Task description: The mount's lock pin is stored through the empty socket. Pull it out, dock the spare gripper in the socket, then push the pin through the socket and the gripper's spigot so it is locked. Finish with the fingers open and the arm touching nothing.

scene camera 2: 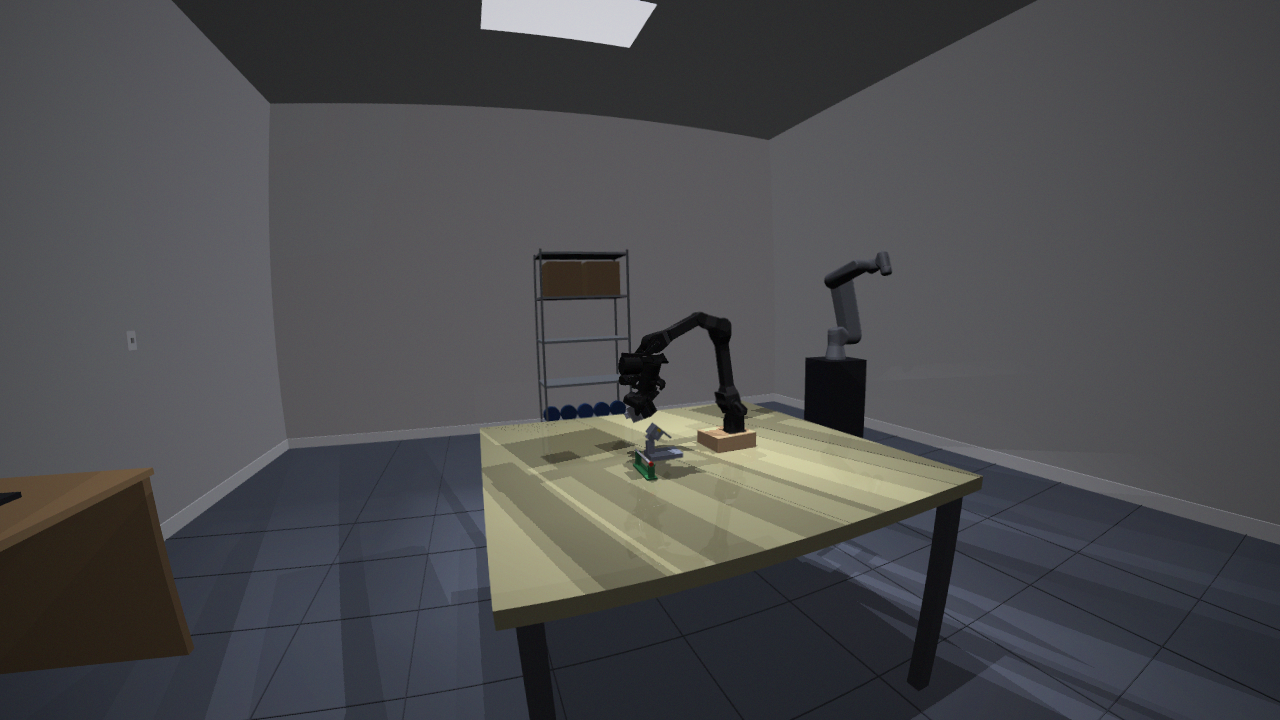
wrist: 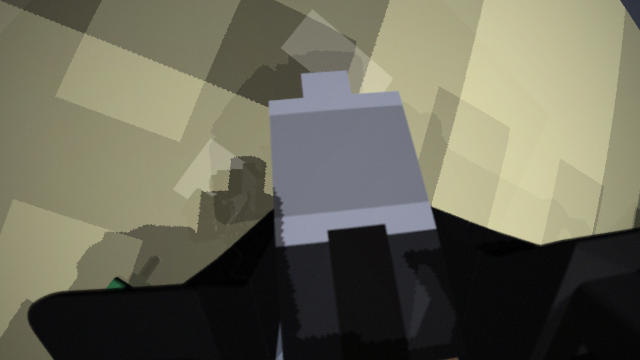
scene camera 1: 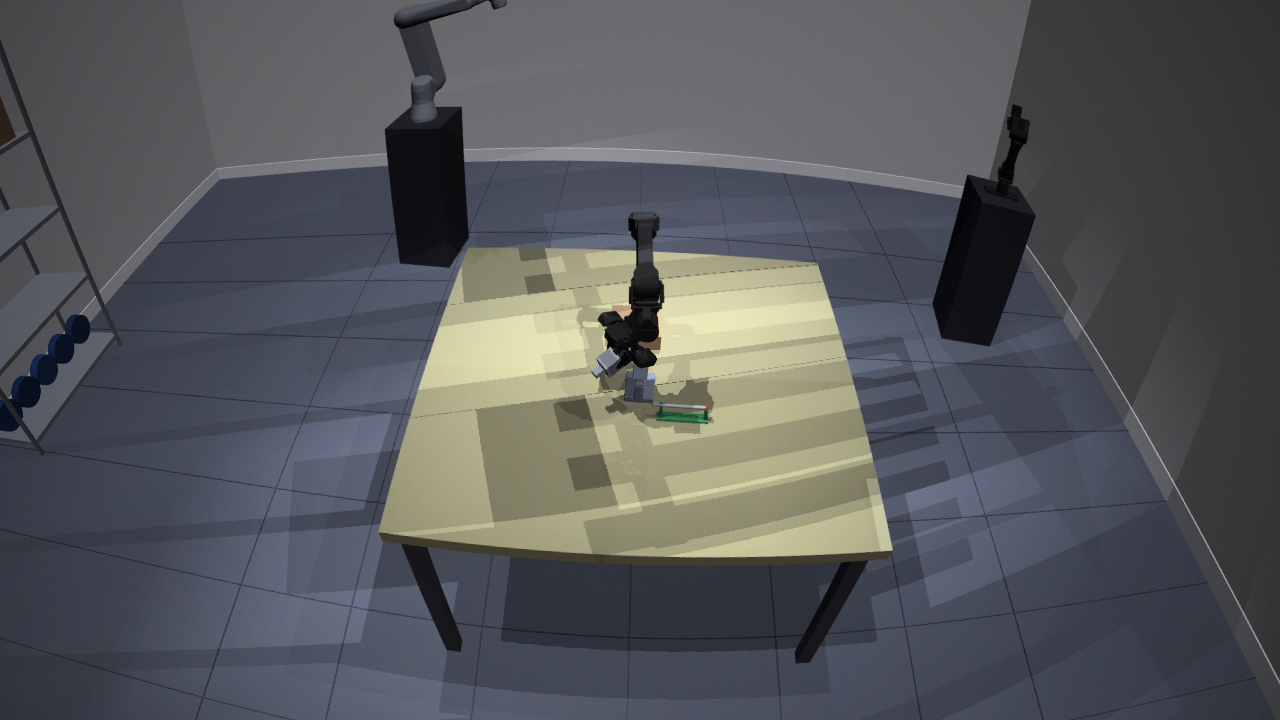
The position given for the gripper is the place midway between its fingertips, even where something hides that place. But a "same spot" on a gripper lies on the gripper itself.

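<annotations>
The gripper appears in scene camera 1, in the wrist view and in scene camera 2 (640, 412). On the gripper, (scene camera 1: 627, 357) and (wrist: 97, 289) are the same spot.
</annotations>
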